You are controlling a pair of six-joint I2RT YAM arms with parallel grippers.
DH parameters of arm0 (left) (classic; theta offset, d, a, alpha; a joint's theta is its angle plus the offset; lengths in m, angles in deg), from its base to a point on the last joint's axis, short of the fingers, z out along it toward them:
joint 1: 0 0.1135 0.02 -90
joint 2: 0 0 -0.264 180
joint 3: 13.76 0 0.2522 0
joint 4: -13.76 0 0.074 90
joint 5: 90 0 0 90
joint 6: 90 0.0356 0 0
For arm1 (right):
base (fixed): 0 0 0 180
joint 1: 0 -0.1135 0.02 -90
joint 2: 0 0 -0.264 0
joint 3: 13.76 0 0.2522 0
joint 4: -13.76 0 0.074 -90
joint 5: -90 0 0 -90
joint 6: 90 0.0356 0 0
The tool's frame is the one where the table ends.
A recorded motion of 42 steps. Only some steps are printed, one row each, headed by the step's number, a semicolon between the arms.
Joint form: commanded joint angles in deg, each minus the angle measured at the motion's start. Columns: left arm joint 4, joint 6, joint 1, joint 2, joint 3, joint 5; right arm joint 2, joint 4, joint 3, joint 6, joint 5, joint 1.
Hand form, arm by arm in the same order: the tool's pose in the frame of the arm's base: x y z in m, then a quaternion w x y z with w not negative. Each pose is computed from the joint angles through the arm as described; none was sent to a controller.
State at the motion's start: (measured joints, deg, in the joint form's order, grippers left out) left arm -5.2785 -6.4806 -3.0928 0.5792 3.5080 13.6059; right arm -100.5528 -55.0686 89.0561 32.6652 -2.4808 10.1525
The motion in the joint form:
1: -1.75 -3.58 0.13 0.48 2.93 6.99; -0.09 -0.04 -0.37 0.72 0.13 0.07
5: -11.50 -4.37 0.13 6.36 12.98 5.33; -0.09 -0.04 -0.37 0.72 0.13 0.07
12: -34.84 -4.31 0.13 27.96 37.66 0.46; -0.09 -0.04 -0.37 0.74 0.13 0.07
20: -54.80 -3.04 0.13 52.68 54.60 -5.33; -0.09 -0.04 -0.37 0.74 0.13 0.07
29: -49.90 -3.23 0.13 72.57 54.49 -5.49; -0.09 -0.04 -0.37 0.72 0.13 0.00
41: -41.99 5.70 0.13 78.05 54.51 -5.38; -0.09 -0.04 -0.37 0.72 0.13 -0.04
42: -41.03 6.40 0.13 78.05 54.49 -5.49; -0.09 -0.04 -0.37 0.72 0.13 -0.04
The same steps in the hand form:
1: 0.1008 -0.0178 0.1980 0.66667 0.08066 0.71202 -0.20514; 0.3575 -0.0660 0.2800 0.19876 0.36773 0.90822 0.02021
5: 0.0956 -0.0165 0.2316 0.63254 0.05759 0.74579 -0.20094; 0.3575 -0.0660 0.2800 0.19876 0.36773 0.90822 0.02021
12: 0.1097 -0.0143 0.3016 0.49871 0.00547 0.85079 -0.16557; 0.3575 -0.0660 0.2800 0.19875 0.36788 0.90816 0.02024
20: 0.1629 -0.0136 0.3158 0.28876 -0.03292 0.95151 -0.10085; 0.3575 -0.0660 0.2800 0.19875 0.36788 0.90816 0.02024
29: 0.2318 -0.0170 0.2572 0.16165 -0.04577 0.98184 -0.08811; 0.3576 -0.0655 0.2800 0.19874 0.36717 0.90845 0.02033
41: 0.2589 -0.0185 0.2410 0.18894 0.03240 0.97846 -0.07660; 0.3576 -0.0653 0.2800 0.19874 0.36685 0.90857 0.02040
42: 0.2605 -0.0185 0.2416 0.19747 0.03872 0.97670 -0.07461; 0.3576 -0.0653 0.2800 0.19874 0.36685 0.90857 0.02040

